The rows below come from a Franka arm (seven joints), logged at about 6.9 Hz.
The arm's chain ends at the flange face. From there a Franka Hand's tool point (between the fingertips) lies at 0.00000 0.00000 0.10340 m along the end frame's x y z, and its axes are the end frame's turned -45 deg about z.
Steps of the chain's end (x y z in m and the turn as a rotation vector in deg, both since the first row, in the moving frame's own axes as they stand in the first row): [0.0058, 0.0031, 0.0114, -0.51, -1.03, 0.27]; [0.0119, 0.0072, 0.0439, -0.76, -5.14, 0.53]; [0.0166, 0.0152, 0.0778, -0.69, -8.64, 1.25]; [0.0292, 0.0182, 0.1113, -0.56, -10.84, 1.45]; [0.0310, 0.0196, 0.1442, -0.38, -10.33, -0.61]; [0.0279, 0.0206, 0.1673, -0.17, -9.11, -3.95]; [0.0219, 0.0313, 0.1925, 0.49, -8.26, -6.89]
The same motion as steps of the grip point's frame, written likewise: [-0.0001, 0.0056, 0.0114, 0.37, -1.09, 0.27]; [-0.0042, 0.0079, 0.0435, 3.10, -4.17, 0.53]; [-0.0108, 0.0123, 0.0766, 5.62, -6.60, 1.25]; [-0.0065, 0.0203, 0.1095, 7.27, -8.06, 1.45]; [-0.0056, 0.0232, 0.1425, 7.04, -7.57, -0.61]; [-0.0070, 0.0234, 0.1660, 6.32, -6.56, -3.95]; [-0.0172, 0.0271, 0.1914, 6.19, -5.49, -6.89]
